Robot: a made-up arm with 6 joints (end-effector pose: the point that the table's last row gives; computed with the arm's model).
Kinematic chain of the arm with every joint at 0, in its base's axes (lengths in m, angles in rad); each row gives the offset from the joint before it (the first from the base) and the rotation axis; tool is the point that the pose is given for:
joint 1: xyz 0 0 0.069 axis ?
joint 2: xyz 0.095 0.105 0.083 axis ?
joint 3: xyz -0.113 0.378 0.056 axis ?
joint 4: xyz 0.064 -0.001 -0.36 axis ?
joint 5: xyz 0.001 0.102 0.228 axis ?
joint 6: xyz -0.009 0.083 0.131 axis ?
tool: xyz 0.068 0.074 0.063
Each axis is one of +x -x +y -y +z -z.
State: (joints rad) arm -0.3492 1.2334 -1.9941 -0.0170 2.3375 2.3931
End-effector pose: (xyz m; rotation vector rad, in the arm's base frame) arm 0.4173 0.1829 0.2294 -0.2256 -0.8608 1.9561
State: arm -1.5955 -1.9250 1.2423 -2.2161 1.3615 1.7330
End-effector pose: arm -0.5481 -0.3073 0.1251 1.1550 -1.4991 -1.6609
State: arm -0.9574 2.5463 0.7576 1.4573 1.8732 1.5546
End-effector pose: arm 0.1981 -0.8954 0.0345 0.6022 -1.0792 -1.7403
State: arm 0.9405 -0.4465 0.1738 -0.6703 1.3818 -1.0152
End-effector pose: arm -0.3903 0.0224 0.2532 -0.4650 0.4943 2.7860
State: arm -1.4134 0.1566 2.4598 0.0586 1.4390 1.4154
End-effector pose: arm 0.5835 -0.0856 0.2146 1.9029 -0.4326 -1.6081
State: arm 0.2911 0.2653 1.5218 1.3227 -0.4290 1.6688
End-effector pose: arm -0.5960 0.9639 0.1233 -0.3294 -0.4127 1.3406
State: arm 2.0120 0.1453 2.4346 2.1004 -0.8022 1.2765
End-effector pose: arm -0.5264 -0.8511 0.7204 -0.1288 -0.0287 -2.4837
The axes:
joint 1: +z
joint 2: -z
joint 3: +y
joint 4: -x
joint 5: +z
joint 6: -y

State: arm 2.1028 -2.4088 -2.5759 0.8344 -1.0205 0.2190
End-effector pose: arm 0.6844 0.0708 0.4758 1.1509 1.8374 0.6771
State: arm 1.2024 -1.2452 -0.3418 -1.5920 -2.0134 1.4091
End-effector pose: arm -0.1785 0.3013 0.0221 -0.1741 0.1250 0.8735
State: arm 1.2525 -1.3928 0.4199 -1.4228 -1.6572 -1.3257
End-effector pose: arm -0.0737 0.0398 -0.1489 -1.3943 2.1178 -0.3049
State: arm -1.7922 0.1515 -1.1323 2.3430 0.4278 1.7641
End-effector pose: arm 0.3616 -0.8459 -0.2005 -1.8942 1.2132 0.0080
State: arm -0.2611 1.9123 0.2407 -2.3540 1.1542 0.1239
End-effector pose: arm 0.2207 0.3610 -0.2765 -0.1567 -2.5777 -0.7729
